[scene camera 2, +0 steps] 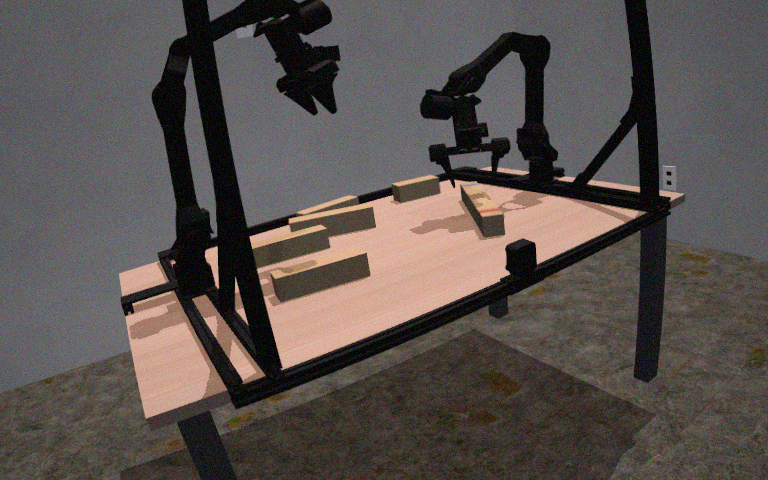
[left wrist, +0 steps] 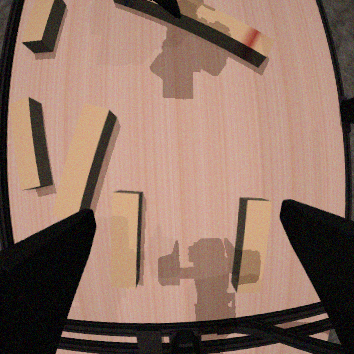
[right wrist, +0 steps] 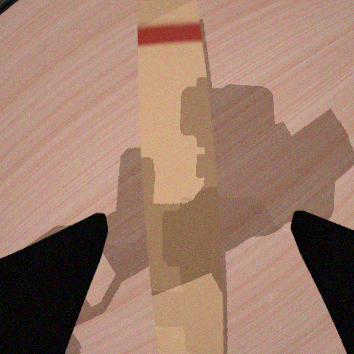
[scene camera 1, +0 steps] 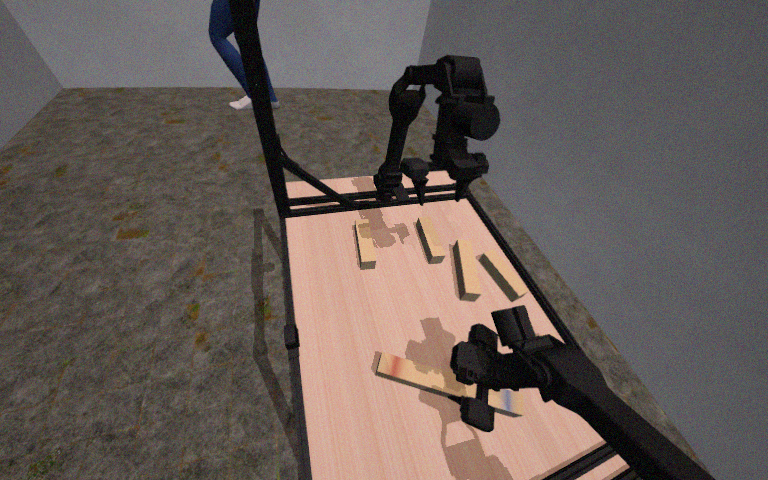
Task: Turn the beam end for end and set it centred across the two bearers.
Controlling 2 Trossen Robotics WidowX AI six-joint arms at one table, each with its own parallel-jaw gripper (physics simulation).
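Pixels of known places: left gripper, fingertip midpoint: (scene camera 2: 324, 113) (left wrist: 188, 214) (scene camera 1: 439, 203); right gripper, fingertip midpoint: (scene camera 2: 474, 185) (left wrist: 192, 0) (right wrist: 201, 222) (scene camera 1: 452, 375); left arm's base, link origin: (scene camera 2: 197, 291) (left wrist: 184, 341) (scene camera 1: 383, 196); right arm's base, link origin: (scene camera 2: 542, 182).
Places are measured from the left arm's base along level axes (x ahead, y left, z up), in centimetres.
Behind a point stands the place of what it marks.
Observation:
The long pale wood beam (scene camera 1: 398, 366) {z 2.5, x 58.8, y -14.4 cm} (scene camera 2: 481, 206) {z 2.5, x 59.9, y -10.9 cm} (left wrist: 231, 28) {z 2.5, x 60.4, y -11.2 cm} (right wrist: 172, 100) {z 2.5, x 61.4, y -10.5 cm} lies flat and slanted on the table, away from the bearers. In scene camera 1 its red band is at the left end and its blue band at the right end. Two roughly parallel blocks, apparently the bearers, are one bearer (scene camera 1: 365, 251) {z 2.5, x 25.6, y -13.7 cm} (scene camera 2: 322, 275) {z 0.7, x 20.3, y -14.8 cm} (left wrist: 255, 225) {z 2.5, x 24.9, y -12.8 cm} and another bearer (scene camera 1: 431, 243) {z 2.5, x 26.5, y 8.1 cm} (scene camera 2: 291, 244) {z 1.1, x 23.1, y 7.3 cm} (left wrist: 126, 240) {z 2.5, x 23.6, y 9.0 cm}. My right gripper (scene camera 1: 468, 378) (scene camera 2: 473, 178) {z 5.4, x 64.3, y -4.0 cm} (right wrist: 201, 222) {z 5.4, x 64.3, y -4.0 cm} is open above the beam, fingers on either side. My left gripper (scene camera 1: 440, 198) {z 27.0, x 32.5, y -0.1 cm} (scene camera 2: 325, 111) {z 27.0, x 32.5, y -0.1 cm} (left wrist: 188, 214) {z 27.0, x 32.5, y -0.1 cm} is open, high above the bearers.
A slanted block (scene camera 1: 467, 271) {z 3.1, x 39.1, y 14.7 cm} (scene camera 2: 334, 220) {z 1.7, x 36.7, y 13.9 cm} (left wrist: 82, 160) {z 3.1, x 37.2, y 15.5 cm} and a thinner-looking block (scene camera 1: 502, 275) {z 2.4, x 42.6, y 26.0 cm} (left wrist: 30, 145) {z 2.5, x 40.7, y 26.1 cm} lie beside the bearers. Another block (scene camera 2: 416, 188) {z 1.0, x 66.8, y 24.4 cm} (left wrist: 40, 22) {z 2.8, x 66.0, y 26.0 cm} lies near the far edge. Black rails and a post (scene camera 1: 259, 96) {z 37.9, x 3.7, y -36.1 cm} (scene camera 2: 218, 152) {z 27.1, x 2.2, y -38.0 cm} border the table.

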